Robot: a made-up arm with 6 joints.
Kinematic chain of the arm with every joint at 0, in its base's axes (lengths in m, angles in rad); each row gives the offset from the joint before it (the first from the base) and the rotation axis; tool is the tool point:
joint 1: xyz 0 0 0.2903 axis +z
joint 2: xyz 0 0 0 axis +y
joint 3: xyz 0 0 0.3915 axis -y
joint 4: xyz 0 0 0 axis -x
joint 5: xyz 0.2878 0 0 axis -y
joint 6: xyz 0 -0.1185 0 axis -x
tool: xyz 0 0 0
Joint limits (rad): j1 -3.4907..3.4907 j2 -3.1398..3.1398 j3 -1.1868..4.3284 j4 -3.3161..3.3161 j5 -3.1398..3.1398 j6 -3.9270..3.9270
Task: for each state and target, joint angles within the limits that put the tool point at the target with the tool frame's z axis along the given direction. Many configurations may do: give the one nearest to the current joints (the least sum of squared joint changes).
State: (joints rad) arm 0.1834 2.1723 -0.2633 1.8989 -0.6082 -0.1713
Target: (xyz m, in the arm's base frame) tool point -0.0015 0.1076 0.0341 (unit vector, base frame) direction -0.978 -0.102 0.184
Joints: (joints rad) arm 0.7334 1.9978 -1.1176 2.3227 -0.9517 -0.2483
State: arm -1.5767 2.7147 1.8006 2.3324 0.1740 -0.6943
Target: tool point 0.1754 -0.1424 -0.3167 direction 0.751 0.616 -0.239
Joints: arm -1.1254 3.1377 2.0889 2.5287 -0.1130 -0.6273
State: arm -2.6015 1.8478 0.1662 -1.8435 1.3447 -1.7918
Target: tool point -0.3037 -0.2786 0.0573 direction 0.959 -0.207 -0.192
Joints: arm -2.5975 1.3990 0.1807 -2.3255 1.3704 -1.5033
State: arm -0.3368 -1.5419 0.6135 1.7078 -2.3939 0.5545
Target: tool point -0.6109 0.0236 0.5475 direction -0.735 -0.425 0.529
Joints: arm 0.0576 -1.4567 0.5722 2.0896 -2.1699 -0.1993
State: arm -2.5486 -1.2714 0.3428 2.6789 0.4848 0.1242
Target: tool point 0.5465 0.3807 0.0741 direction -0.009 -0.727 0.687
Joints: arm -2.4559 -1.9017 1.1788 2.0194 0.4819 0.4136
